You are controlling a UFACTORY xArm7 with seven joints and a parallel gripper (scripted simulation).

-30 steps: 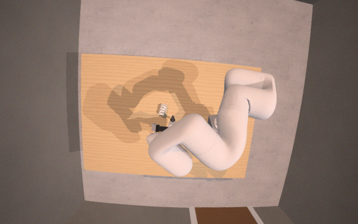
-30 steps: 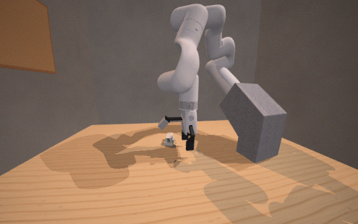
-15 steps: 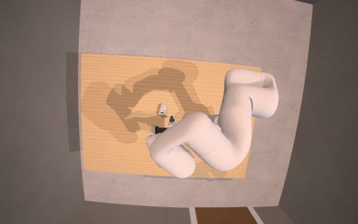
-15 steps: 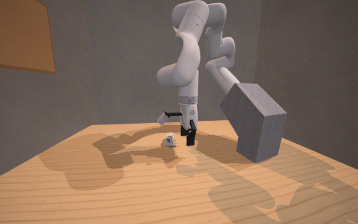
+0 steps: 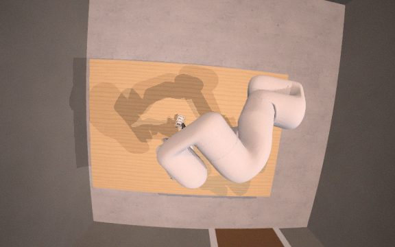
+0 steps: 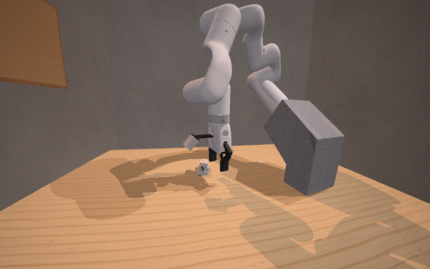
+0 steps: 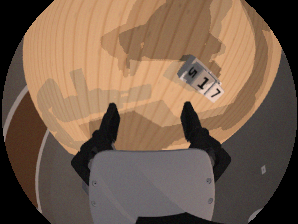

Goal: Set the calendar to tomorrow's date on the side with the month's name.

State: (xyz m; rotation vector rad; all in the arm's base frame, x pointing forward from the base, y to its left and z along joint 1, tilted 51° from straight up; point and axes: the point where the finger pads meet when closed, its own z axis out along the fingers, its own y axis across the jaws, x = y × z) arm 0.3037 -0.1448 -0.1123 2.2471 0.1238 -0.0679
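My gripper is now 8 cm to the left of the white calendar tray, 6 cm above it and 3 cm short of it.
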